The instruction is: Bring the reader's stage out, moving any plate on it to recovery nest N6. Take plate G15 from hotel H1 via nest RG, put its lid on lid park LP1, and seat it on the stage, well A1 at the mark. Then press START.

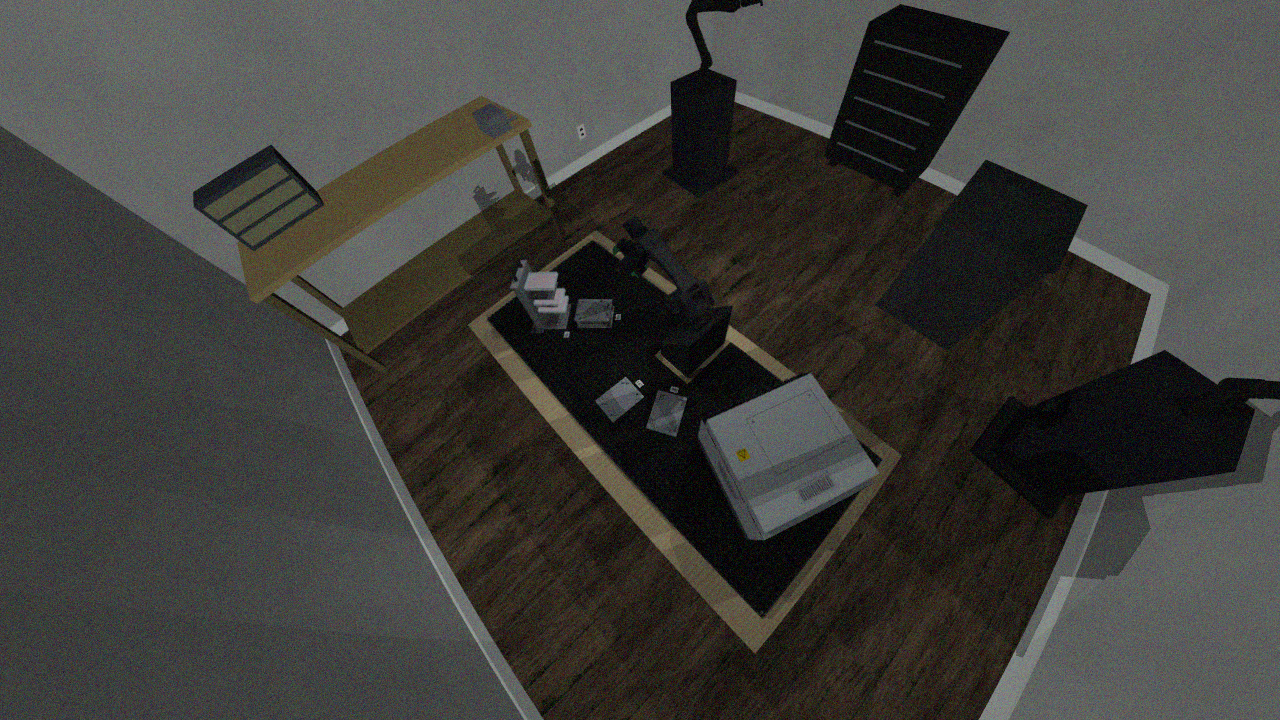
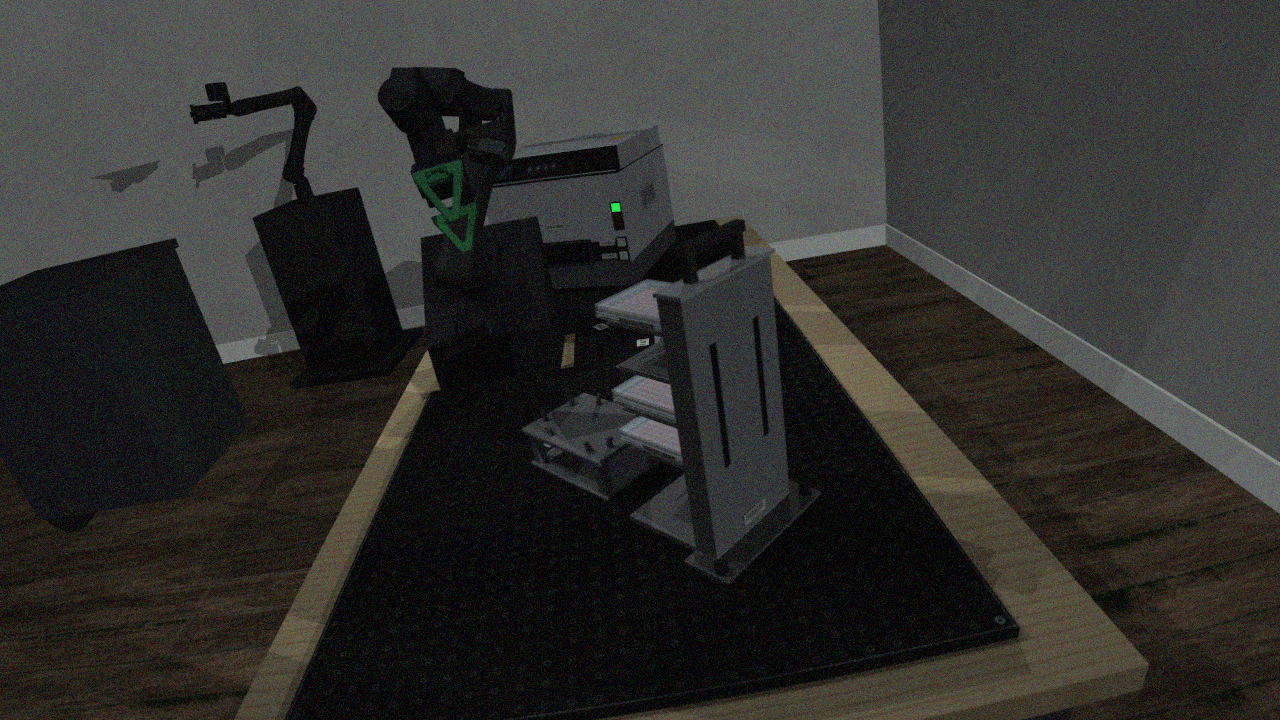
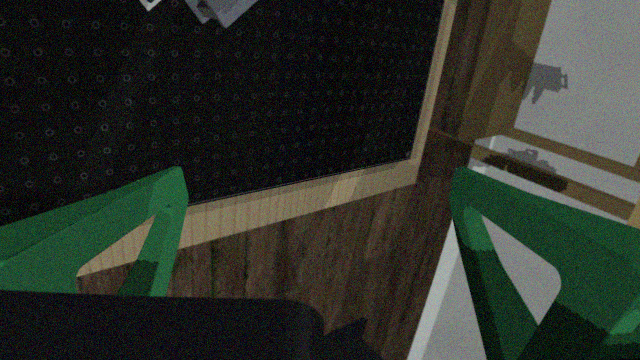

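Pixels of known places: gripper, fingertip midpoint: (image 2: 460, 236) (image 3: 318, 181); arm's base, origin of the base link: (image 1: 693, 324) (image 2: 479, 286).
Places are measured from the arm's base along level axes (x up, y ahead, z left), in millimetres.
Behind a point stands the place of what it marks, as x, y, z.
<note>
My gripper (image 1: 629, 257) @(165, 95, -306) (image 2: 460, 234) @(165, 95, -306) (image 3: 318, 181) @(165, 95, -306) is open and empty, its green fingers wide apart, high over the table's edge. The pale plate hotel (image 1: 528, 291) (image 2: 729, 402) @(18, 423, -603) stands upright near one table end, with an upper plate (image 2: 631, 305) @(111, 335, -533), a middle plate (image 2: 642, 394) @(5, 329, -534) and a lower plate (image 2: 653, 436) @(-49, 334, -539) on its shelves. I cannot read which is G15. A raised nest (image 1: 594, 313) @(-98, 245, -383) (image 2: 581, 420) @(-98, 223, -390) stands beside the hotel. The grey reader (image 1: 787, 447) @(175, 158, 553) (image 2: 572, 201) @(64, 150, 358) is at the other end, with a green light (image 2: 614, 207) @(41, 247, 329). I cannot make out its stage or START button clearly.
Two flat grey fixtures, one (image 1: 619, 399) @(-148, 396, 3) and another (image 1: 666, 412) @(-147, 286, 168), lie between hotel and reader. My arm's dark base block (image 1: 693, 344) @(75, 93, 98) (image 2: 487, 295) @(-10, 21, -31) stands at the long edge. A wooden bench (image 1: 384, 188) stands by the wall. A dark cabinet (image 1: 984, 255) (image 2: 107, 385) stands apart.
</note>
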